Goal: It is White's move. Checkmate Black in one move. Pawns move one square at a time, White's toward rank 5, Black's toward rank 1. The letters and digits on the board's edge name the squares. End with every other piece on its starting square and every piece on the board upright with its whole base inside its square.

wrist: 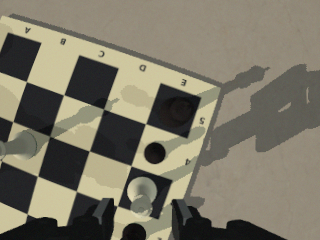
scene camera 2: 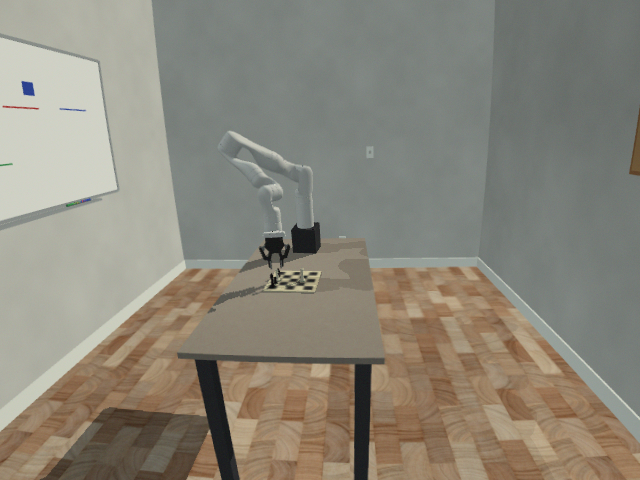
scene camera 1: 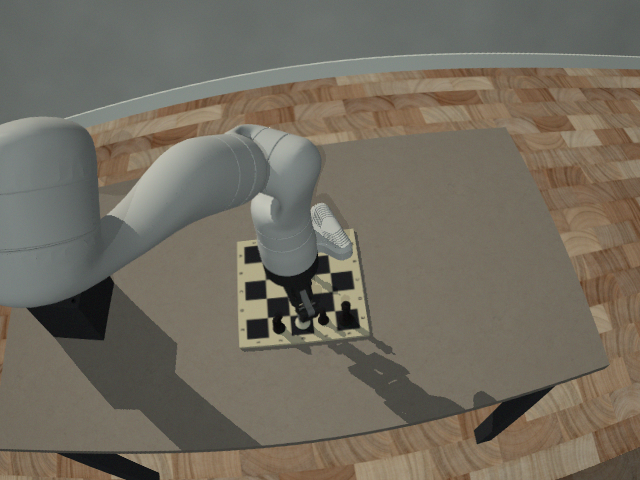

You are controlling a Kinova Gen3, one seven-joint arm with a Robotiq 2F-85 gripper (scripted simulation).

Note:
In view: my gripper (scene camera 1: 300, 307), a white pawn (wrist: 142, 191) and a chessboard (scene camera 1: 259, 300).
The chessboard is seen too in the wrist view (wrist: 93, 110). My gripper also shows in the wrist view (wrist: 143, 213).

